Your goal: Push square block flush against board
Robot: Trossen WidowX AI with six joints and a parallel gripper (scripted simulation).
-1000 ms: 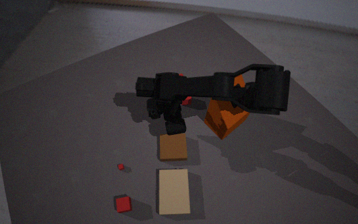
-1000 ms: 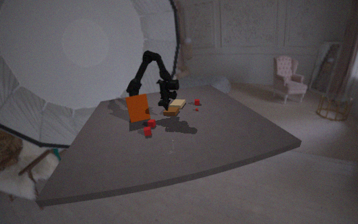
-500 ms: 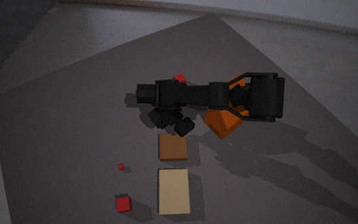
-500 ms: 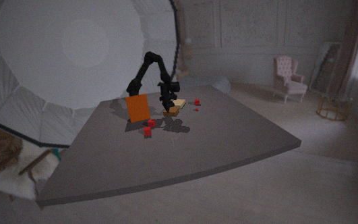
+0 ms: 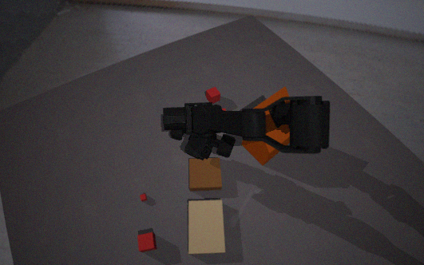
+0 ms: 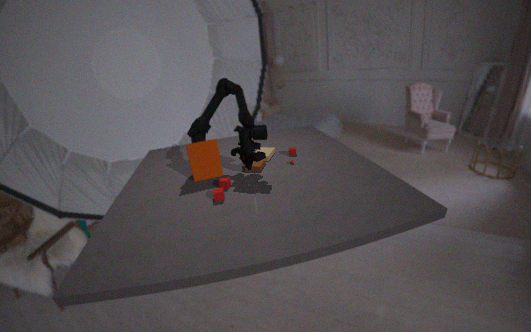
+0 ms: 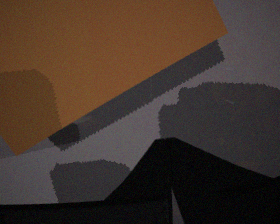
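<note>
The square block is 7 cm to the left of my gripper tip, 5 cm ahead of it and 1 cm below it. From my gripper tip the other things lie so: board 18 cm to the left, 15 cm ahead, 1 cm below; then tiny cube 23 cm ahead, 2 cm below.
</note>
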